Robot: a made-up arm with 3 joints.
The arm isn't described. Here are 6 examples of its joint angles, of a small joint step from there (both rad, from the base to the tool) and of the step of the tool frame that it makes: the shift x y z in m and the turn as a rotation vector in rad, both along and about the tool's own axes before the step.
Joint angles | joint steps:
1: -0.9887 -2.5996 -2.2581 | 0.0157 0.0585 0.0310
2: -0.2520 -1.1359 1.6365 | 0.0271 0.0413 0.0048
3: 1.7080 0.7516 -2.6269 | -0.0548 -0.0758 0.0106
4: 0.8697 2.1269 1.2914 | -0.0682 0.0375 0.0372
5: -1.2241 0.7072 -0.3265 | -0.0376 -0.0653 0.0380
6: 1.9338 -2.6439 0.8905 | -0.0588 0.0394 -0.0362
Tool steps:
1: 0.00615 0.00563 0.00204 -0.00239 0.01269 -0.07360
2: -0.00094 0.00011 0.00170 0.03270 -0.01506 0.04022
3: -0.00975 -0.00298 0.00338 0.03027 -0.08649 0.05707
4: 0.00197 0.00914 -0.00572 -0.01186 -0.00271 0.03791
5: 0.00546 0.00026 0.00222 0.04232 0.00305 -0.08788
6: 0.00309 -0.00864 -0.00420 0.05695 0.03700 0.04845
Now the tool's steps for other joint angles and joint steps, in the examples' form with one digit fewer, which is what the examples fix.
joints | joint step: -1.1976 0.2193 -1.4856 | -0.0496 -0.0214 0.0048
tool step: 0.0026 0.0010 0.0016 0.0446 -0.0295 -0.0322
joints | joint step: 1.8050 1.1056 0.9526 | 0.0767 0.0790 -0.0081
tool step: -0.0097 -0.0183 0.0019 0.0953 -0.0577 0.0566
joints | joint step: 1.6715 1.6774 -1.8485 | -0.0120 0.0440 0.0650
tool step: 0.0015 0.0046 0.0013 -0.0210 -0.0187 -0.0654
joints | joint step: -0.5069 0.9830 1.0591 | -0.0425 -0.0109 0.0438
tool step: -0.0008 0.0104 -0.0017 -0.0499 -0.0280 -0.0322
